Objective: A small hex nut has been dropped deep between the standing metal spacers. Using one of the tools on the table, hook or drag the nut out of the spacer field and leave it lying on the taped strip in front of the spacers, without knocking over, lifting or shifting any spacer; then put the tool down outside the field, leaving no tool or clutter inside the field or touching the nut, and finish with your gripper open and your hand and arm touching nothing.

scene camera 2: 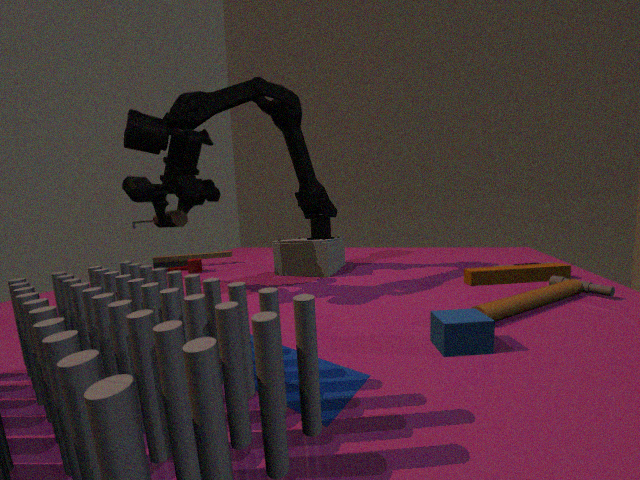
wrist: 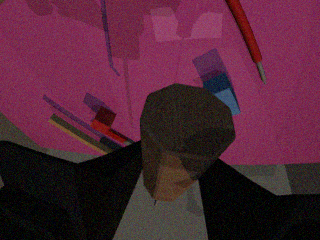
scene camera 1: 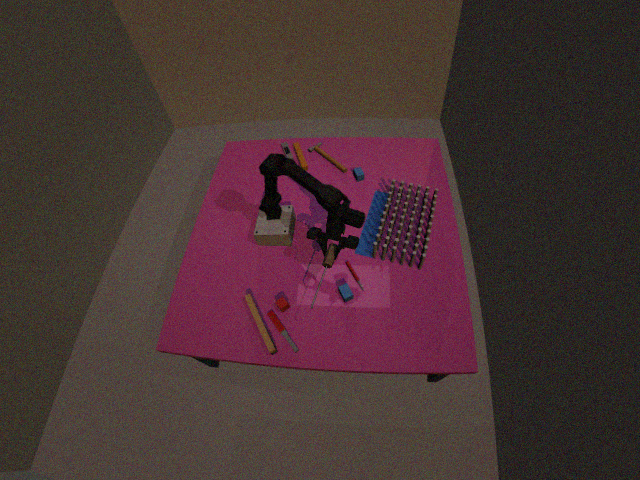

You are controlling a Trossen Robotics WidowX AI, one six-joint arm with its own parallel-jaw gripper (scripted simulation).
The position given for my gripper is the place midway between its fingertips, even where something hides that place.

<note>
My gripper [scene camera 2: 169, 223] carries a hook tool [wrist: 184, 128]. I also see a hammer [scene camera 2: 559, 288], an orange bar [scene camera 2: 528, 273], a blue block [scene camera 2: 458, 332], a blue block [wrist: 219, 85] and a blue taped strip [scene camera 2: 338, 384].
My gripper also shows in the wrist view [wrist: 173, 151] and in scene camera 1 [scene camera 1: 330, 258]. The blue taped strip is seen too in scene camera 1 [scene camera 1: 365, 247]. The wrist view does not show the hammer: it is out of frame. The wrist view does not show the orange bar: it is out of frame.
</note>
